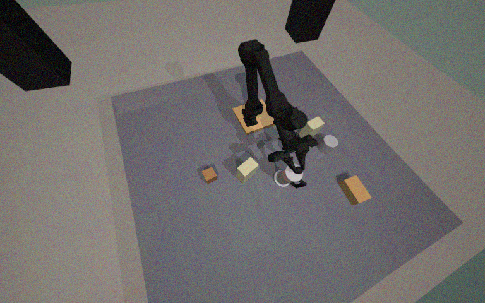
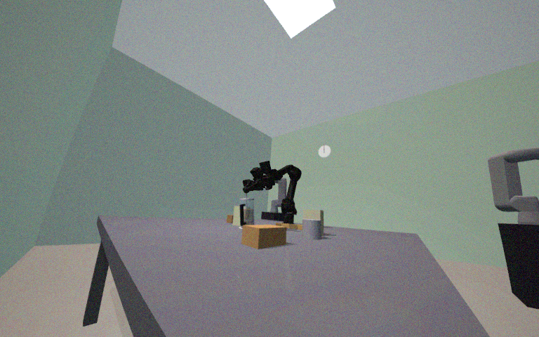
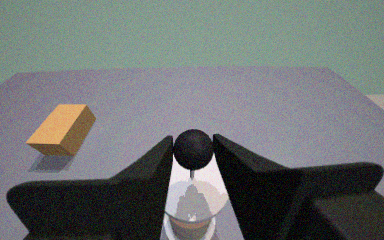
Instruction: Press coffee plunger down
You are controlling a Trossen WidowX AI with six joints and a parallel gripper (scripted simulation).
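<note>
The coffee press lies 100 mm below my gripper tip, 10 mm to the left of it and 10 mm behind it. The rest, counted from my gripper tip: orange box (290 mm to the left, 160 mm below, 120 mm ahead).
</note>
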